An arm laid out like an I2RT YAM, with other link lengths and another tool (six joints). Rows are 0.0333 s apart.
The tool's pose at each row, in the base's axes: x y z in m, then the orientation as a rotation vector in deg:
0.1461 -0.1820 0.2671 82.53 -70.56 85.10
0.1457 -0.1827 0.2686 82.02 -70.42 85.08
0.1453 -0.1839 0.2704 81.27 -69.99 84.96
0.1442 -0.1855 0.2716 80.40 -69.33 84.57
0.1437 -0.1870 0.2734 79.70 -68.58 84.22
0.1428 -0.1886 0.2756 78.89 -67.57 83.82
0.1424 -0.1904 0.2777 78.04 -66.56 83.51
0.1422 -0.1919 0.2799 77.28 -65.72 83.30
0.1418 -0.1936 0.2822 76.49 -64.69 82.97
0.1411 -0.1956 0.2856 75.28 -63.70 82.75
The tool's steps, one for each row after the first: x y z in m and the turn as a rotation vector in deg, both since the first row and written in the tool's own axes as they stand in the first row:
0.0016 0.0004 0.0004 -0.25 0.40 -0.05
0.0036 0.0008 0.0013 -0.64 1.08 -0.32
0.0051 0.0021 0.0024 -1.20 1.89 -0.88
0.0071 0.0028 0.0035 -1.62 2.64 -1.49
0.0096 0.0037 0.0046 -2.08 3.58 -2.29
0.0119 0.0043 0.0060 -2.49 4.57 -3.04
0.0143 0.0046 0.0072 -2.83 5.43 -3.62
0.0168 0.0051 0.0085 -3.21 6.39 -4.39
0.0205 0.0059 0.0100 -3.75 7.64 -5.02

